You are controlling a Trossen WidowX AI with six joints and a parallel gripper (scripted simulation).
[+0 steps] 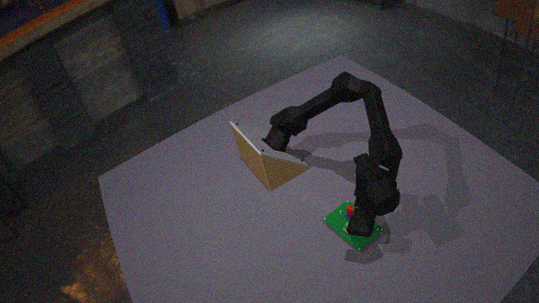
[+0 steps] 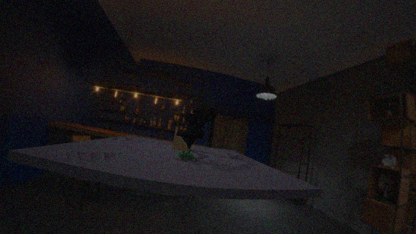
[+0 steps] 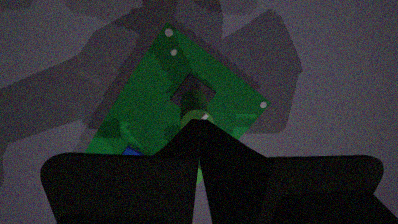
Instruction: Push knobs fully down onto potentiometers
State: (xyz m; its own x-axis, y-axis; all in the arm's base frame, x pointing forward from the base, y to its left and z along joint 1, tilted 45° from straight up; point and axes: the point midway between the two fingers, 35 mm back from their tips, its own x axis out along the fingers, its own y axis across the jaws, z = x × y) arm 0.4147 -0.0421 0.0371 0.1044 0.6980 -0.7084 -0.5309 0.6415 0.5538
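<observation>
My gripper tip is 10 mm above the green knob. Round my gripper tip: red knob: 70 mm behind, 10 mm to the left, 20 mm below.
</observation>
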